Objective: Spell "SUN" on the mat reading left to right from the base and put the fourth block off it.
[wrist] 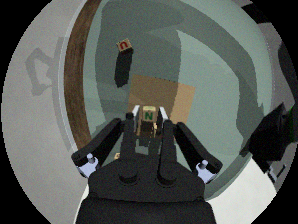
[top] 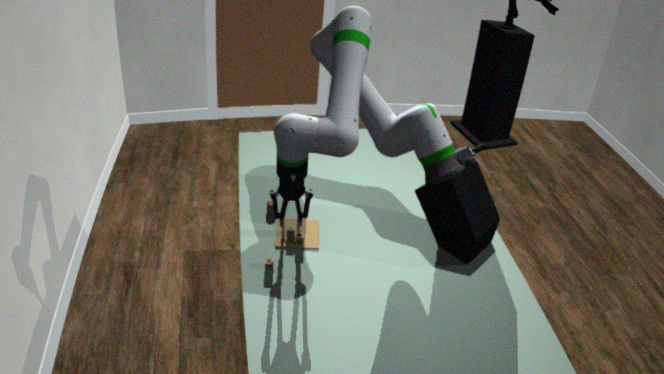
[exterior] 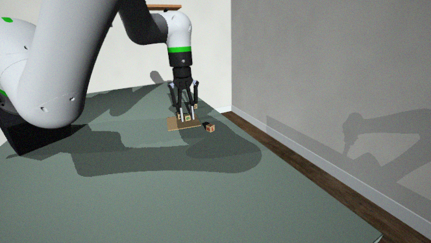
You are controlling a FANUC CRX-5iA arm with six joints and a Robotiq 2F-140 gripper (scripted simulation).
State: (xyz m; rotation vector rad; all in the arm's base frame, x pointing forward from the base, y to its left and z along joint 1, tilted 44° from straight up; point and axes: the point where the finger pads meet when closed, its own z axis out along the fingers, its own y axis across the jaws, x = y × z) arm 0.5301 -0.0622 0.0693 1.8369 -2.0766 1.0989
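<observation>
Now: hand 40 mm above the tan mat and 20 mm past it.
</observation>
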